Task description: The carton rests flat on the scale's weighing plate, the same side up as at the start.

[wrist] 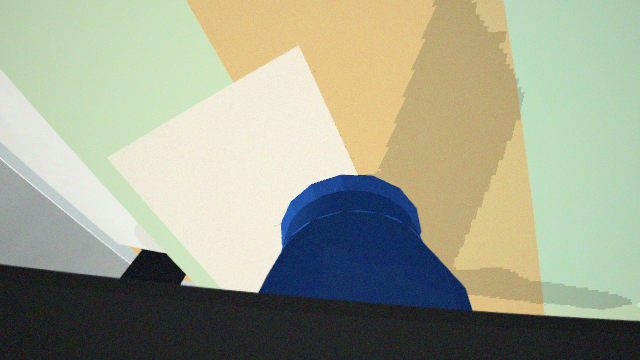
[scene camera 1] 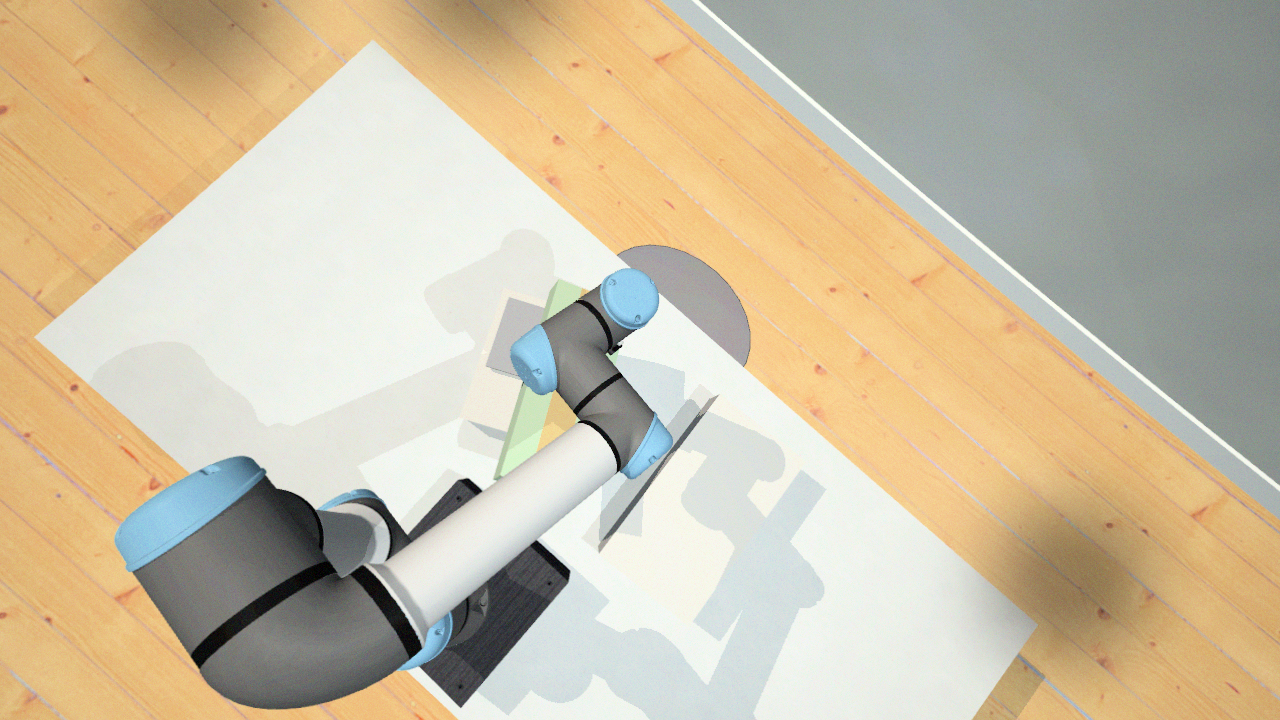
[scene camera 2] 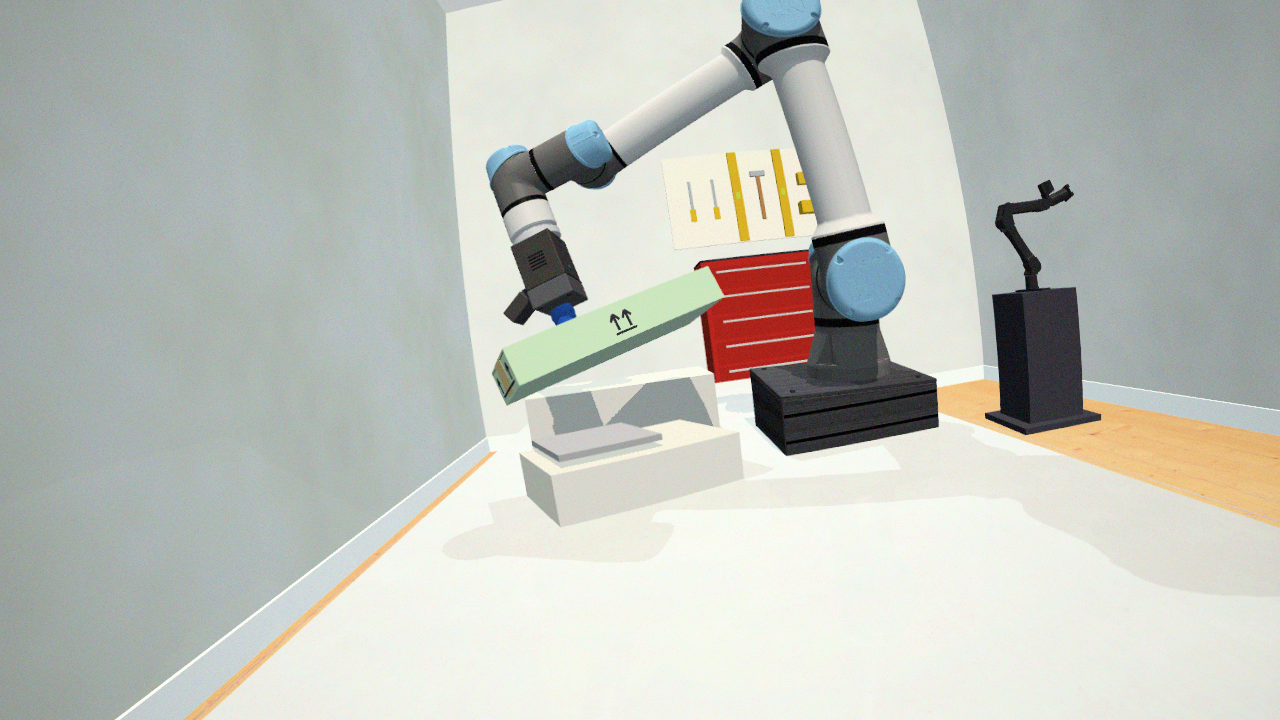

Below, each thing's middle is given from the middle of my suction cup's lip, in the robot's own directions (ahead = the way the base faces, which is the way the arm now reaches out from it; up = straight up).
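The scale (scene camera 1: 491,399) is 20 cm below my suction cup, 7 cm behind it and 5 cm to the left of it. There's a pale block (scene camera 1: 685,528) too, and that's 36 cm to the right of my suction cup and 19 cm below it. And then the pale green carton (scene camera 2: 528,366): my suction cup is 3 cm above that carton, 4 cm to the left of it and 5 cm past it.
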